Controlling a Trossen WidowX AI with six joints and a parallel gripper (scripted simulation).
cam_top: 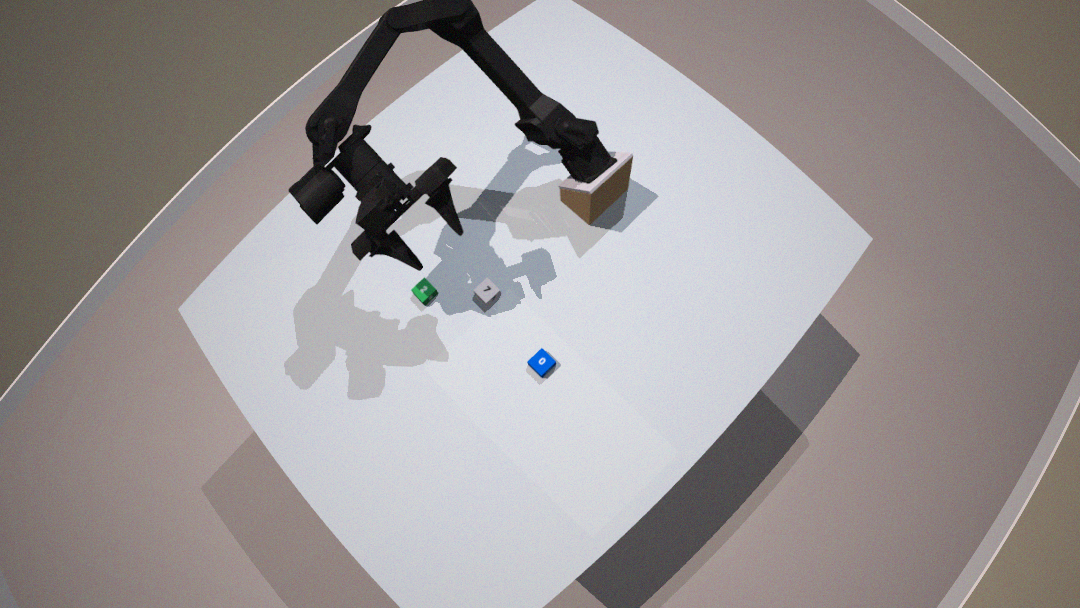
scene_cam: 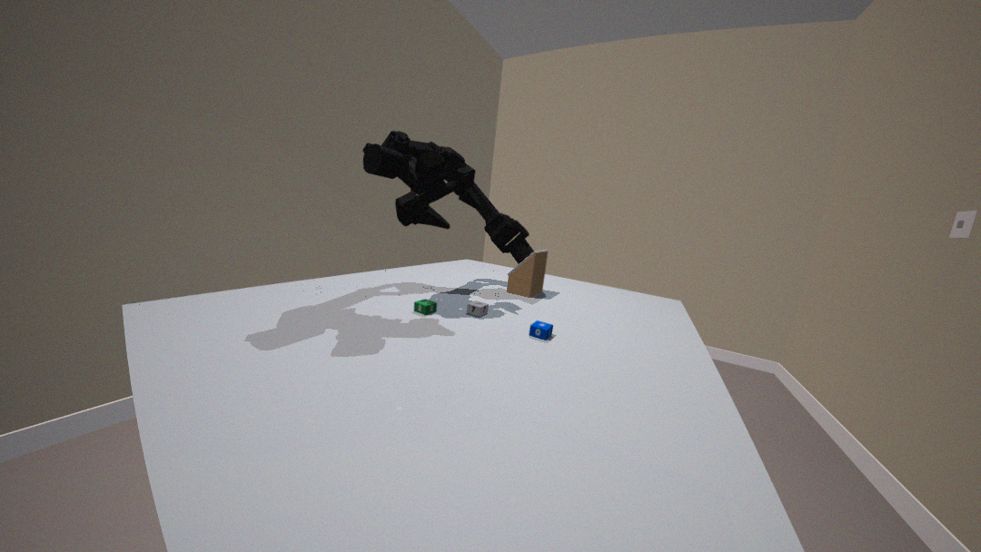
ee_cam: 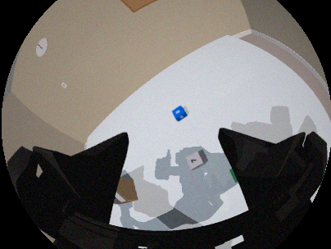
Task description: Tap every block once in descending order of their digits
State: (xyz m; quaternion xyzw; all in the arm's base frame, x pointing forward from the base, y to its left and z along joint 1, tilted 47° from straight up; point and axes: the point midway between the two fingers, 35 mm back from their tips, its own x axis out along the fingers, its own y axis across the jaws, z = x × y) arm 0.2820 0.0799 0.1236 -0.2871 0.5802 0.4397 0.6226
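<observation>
My gripper tip is now 3 cm past the white block marked 7, 3 cm to the right of it and 18 cm above it. Round my gripper tip: blue block marked 0: 2 cm behind, 18 cm to the left, 18 cm below; then green block marked 2: 5 cm ahead, 5 cm to the right, 18 cm below.
</observation>
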